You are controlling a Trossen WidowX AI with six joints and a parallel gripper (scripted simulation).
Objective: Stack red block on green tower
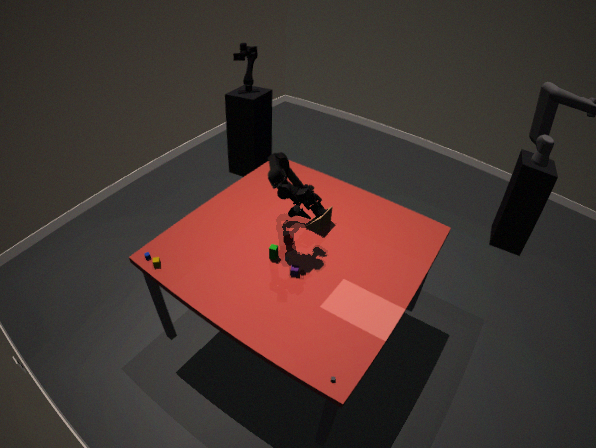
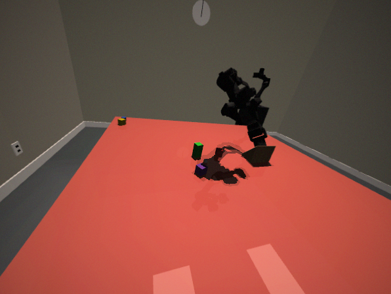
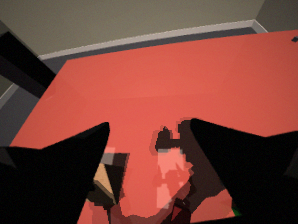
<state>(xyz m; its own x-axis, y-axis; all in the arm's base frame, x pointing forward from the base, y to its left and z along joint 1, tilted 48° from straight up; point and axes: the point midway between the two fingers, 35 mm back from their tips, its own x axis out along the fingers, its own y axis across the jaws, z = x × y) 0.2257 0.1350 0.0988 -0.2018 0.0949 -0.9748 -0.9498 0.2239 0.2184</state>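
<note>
The red block is 2 cm ahead of my gripper tip, 13 cm to the right of it and 22 cm below it. Also, from my gripper tip: purple block: 20 cm ahead, 1 cm to the left, 21 cm below; then yellow block: 51 cm ahead, 62 cm to the right, 22 cm below; then small white piece: 13 cm ahead, 7 cm to the right, 23 cm below.
</note>
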